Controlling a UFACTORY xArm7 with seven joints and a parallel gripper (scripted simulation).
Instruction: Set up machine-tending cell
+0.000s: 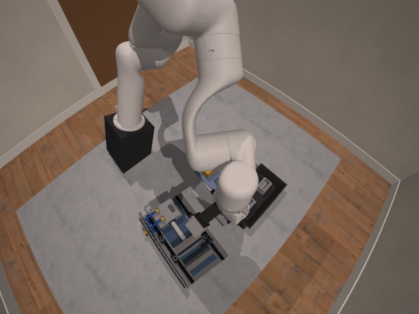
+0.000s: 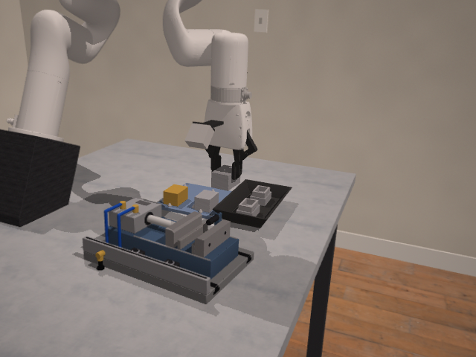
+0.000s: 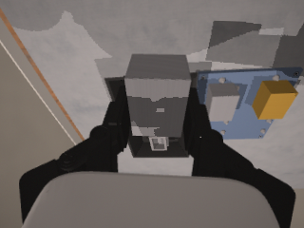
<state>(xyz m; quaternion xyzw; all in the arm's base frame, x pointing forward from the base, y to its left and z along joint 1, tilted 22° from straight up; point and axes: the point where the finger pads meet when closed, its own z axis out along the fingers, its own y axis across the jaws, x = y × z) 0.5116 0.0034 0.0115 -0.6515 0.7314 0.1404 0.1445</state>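
My hand is 8 cm past the piston rod, 14 cm to the left of it and 9 cm above it. Round my hand: grey rail (8 cm behind, 24 cm to the right, 14 cm below); vise bed (6 cm behind, 14 cm to the right, 13 cm below); brass blank (19 cm behind, 12 cm to the left, 14 cm below).
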